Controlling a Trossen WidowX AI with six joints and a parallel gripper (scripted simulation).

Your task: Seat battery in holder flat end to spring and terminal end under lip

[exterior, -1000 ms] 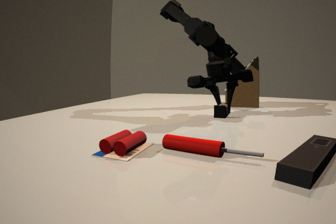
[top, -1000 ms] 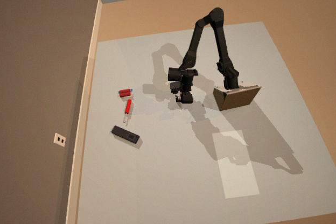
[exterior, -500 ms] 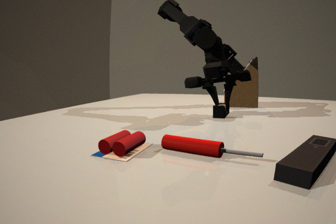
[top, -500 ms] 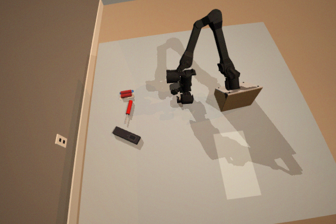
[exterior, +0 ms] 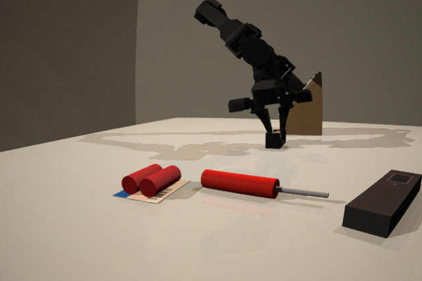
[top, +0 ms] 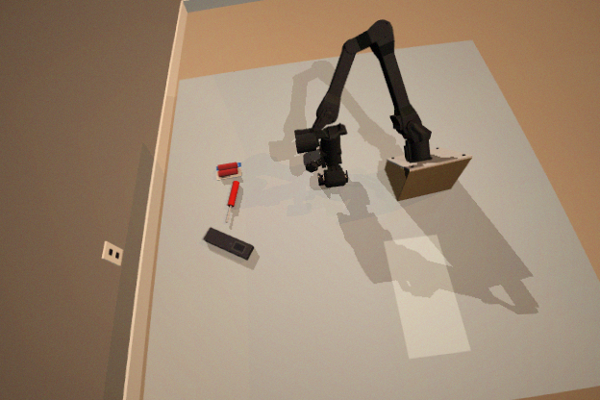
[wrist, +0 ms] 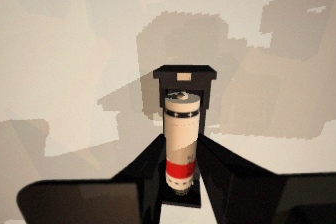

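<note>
Now: gripper tip 10 mm below the battery. Also, from my gripper tip: red-handled tool: 350 mm ahead, 60 mm to the left; then card: 370 mm ahead, 80 mm to the right.
</note>
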